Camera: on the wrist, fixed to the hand. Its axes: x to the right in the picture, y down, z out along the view.
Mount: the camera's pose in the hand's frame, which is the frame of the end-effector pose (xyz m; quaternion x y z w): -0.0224 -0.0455 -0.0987 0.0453 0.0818 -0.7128 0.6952
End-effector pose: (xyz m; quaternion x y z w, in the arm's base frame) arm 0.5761 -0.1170 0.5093 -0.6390 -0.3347 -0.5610 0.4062
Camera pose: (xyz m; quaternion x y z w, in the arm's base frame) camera 0.4887 -0.1844 0.4977 0.1414 0.6803 0.7166 0.0612
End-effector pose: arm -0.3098 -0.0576 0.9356 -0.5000 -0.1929 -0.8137 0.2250
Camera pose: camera -0.3981 -0.0694 0.8694 0.1333 0.5089 0.7582 0.3851
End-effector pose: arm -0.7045 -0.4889 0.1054 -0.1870 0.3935 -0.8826 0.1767
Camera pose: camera -0.7389 -0.3880 0.0745 0.3303 -0.1147 0.7726 0.5300
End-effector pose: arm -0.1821 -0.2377 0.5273 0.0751 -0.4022 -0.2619 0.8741
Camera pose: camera -0.1390 -0.2727 0.4312 0.3999 -0.1664 -0.7807 0.4504
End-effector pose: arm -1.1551 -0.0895 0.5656 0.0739 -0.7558 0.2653 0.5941
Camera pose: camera -1.0446 -0.0844 0.5740 0.5953 -0.4121 -0.1987 0.6605
